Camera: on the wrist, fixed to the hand. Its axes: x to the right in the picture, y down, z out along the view.
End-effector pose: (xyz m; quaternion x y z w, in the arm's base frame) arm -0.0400 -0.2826 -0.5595 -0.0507 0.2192 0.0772 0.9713
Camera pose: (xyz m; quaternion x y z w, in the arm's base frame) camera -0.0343 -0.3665 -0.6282 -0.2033 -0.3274 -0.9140 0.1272
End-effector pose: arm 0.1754 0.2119 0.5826 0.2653 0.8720 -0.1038 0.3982
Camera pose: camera 0.0741 0.1826 0.6087 -0.8740 0.1356 -0.4423 0.1488
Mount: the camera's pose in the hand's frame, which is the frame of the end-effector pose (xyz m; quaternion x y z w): 0.0242 -0.0790 -0.0705 0.0159 0.2838 0.9587 0.0085
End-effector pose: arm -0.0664 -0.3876 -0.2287 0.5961 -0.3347 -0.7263 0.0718
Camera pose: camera 0.0146 -0.3675 -0.2983 -0.1085 -0.5655 0.2372 0.7824
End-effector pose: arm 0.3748 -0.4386 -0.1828 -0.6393 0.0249 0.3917 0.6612
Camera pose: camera 0.4680 -0.4780 -0.1432 0.0822 -0.8070 -0.4554 0.3668
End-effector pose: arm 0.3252 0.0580 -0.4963 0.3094 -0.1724 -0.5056 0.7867
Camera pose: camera 0.3224 0.0347 -0.6023 -0.0067 -0.0829 0.8405 0.5354
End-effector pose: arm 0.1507 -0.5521 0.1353 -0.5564 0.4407 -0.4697 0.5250
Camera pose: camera 0.0851 -0.5831 0.2161 0.5594 0.6787 0.3344 0.3385
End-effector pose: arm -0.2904 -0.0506 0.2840 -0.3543 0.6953 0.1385 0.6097
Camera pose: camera -0.2911 -0.1586 0.2954 -0.6340 -0.5208 -0.4741 0.3193
